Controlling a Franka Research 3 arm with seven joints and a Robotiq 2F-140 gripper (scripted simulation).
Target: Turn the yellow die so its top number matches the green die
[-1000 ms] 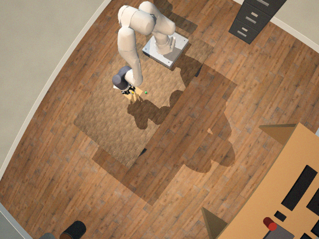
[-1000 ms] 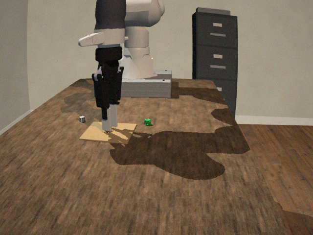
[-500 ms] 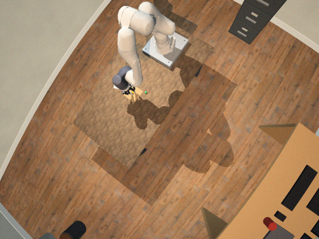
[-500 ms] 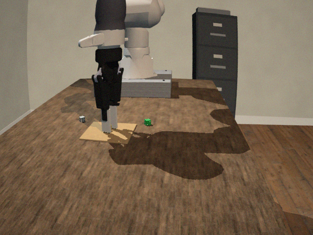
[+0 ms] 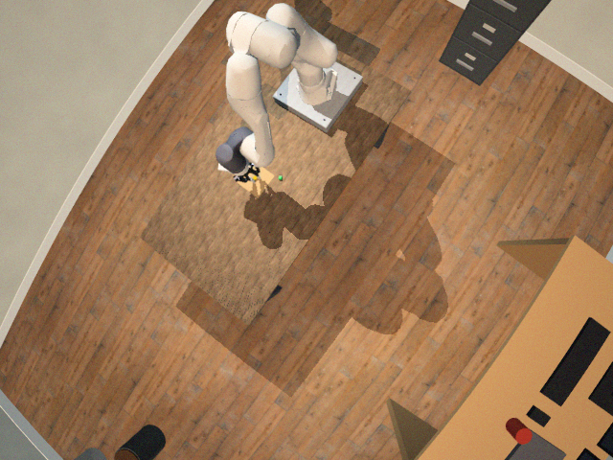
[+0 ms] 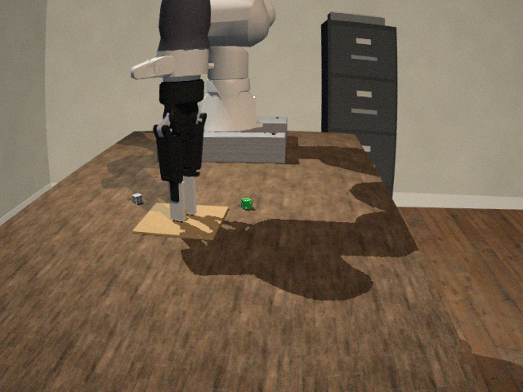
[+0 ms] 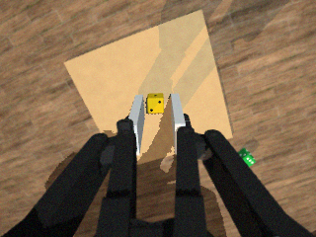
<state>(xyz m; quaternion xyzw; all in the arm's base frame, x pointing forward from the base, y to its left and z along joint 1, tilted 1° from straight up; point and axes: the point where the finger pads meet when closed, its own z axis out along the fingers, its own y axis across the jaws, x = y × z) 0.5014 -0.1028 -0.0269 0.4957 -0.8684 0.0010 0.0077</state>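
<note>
My gripper is now 30 mm above the yellow die and 10 mm to the left of it. From my hand the other things lie so: white die 100 mm to the right, 100 mm behind, 30 mm below; then tan mat 40 mm below; then green die 110 mm to the left, 50 mm behind, 30 mm below.
</note>
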